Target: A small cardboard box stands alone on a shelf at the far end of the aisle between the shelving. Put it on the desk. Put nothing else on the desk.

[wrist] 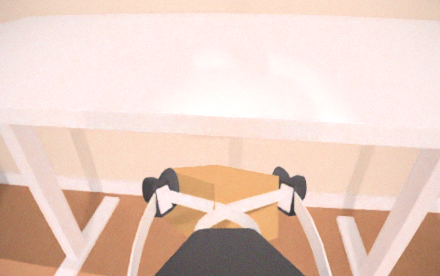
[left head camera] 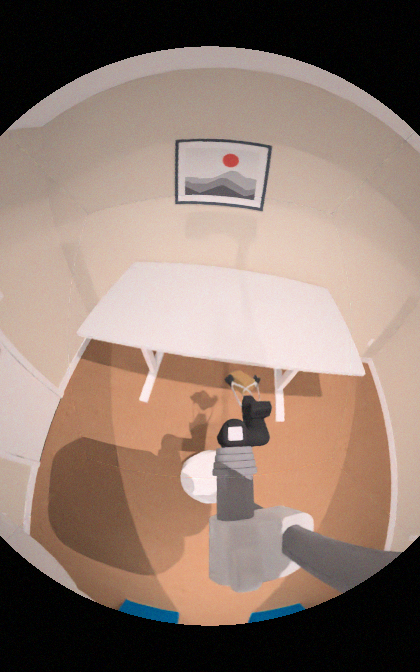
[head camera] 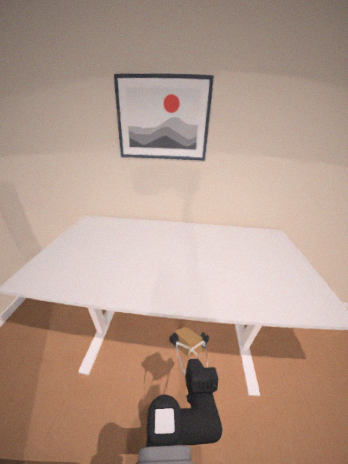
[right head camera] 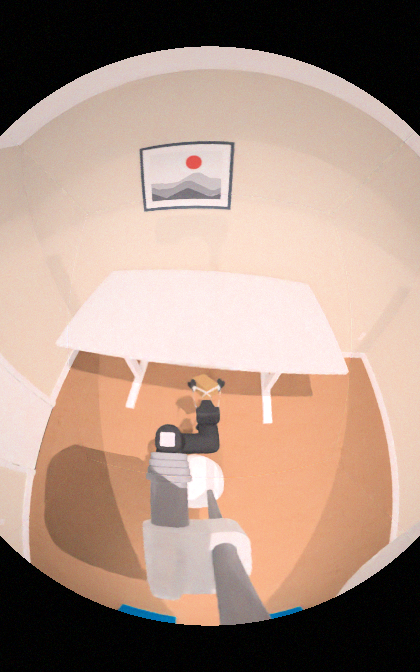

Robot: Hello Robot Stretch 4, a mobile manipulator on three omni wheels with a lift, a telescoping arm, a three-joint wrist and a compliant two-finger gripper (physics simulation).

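Places are measured from the robot's base along level axes (x down, y left, z ahead), in centimetres.
Where they show: gripper, fingertip midpoint: point(head camera: 188, 334).
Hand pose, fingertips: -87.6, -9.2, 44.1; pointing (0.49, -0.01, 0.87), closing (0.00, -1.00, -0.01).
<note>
After its pixels a point has its place, as x, y, z.
The small cardboard box point(head camera: 189, 335) @(-90.2, -9.1, 42.4) point(left head camera: 242, 377) point(right head camera: 205, 382) point(wrist: 245, 187) @(-91.5, -10.6, 39.2) is held between the two dark fingertips of my gripper point(head camera: 190, 339) @(-87.6, -9.2, 44.1) point(left head camera: 243, 380) point(right head camera: 206, 384) point(wrist: 224, 182) @(-87.6, -9.2, 44.1), which is shut on it. In the wrist view the box is turned with a corner toward the camera, and the crossed white finger links hide part of it. The white desk point(head camera: 165, 270) @(-92.3, -0.8, 73.8) point(left head camera: 220, 315) point(right head camera: 205, 320) point(wrist: 150, 75) @(-92.3, 0.7, 61.4) stands in front of me with a bare top. The box is in front of the desk's near edge and, in the wrist view, appears below the top's edge.
A framed picture point(head camera: 162, 117) @(-159.6, 1.5, 129.3) point(left head camera: 223, 175) point(right head camera: 187, 176) hangs on the wall behind the desk. The desk's legs point(head camera: 247, 350) point(wrist: 50, 190) @(-38.6, 52.6, 95.2) stand on the brown floor at both sides. Blue shelving ends point(left head camera: 150, 611) point(right head camera: 147, 614) show at the bottom of the side head views.
</note>
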